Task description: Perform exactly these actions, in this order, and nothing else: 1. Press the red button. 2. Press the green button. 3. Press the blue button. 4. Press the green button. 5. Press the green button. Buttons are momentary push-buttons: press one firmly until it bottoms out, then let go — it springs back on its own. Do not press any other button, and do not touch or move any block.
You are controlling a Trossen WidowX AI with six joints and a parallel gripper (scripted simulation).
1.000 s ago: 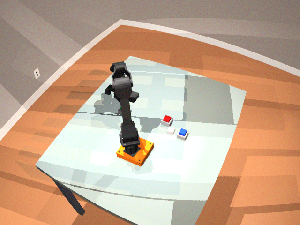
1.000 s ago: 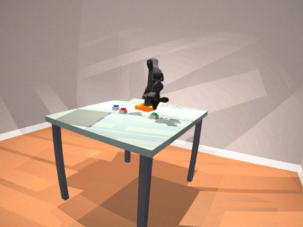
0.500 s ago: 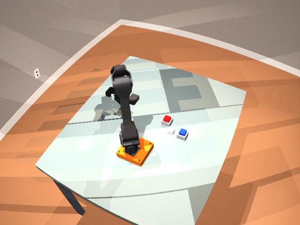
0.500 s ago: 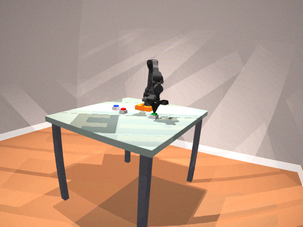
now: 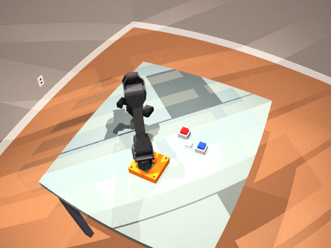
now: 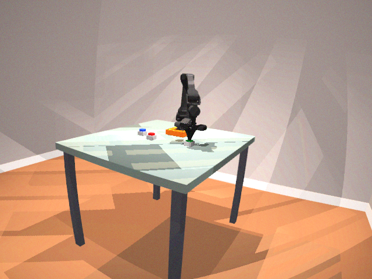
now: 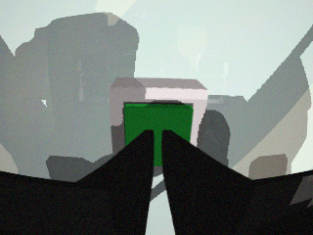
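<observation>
Now: gripper tip 10 mm above the green button. The rest, counted from my gripper tip: red button 250 mm to the right, 60 mm ahead; small white block 300 mm to the right, 20 mm below, 10 mm ahead; blue button 370 mm to the right, 20 mm ahead.
</observation>
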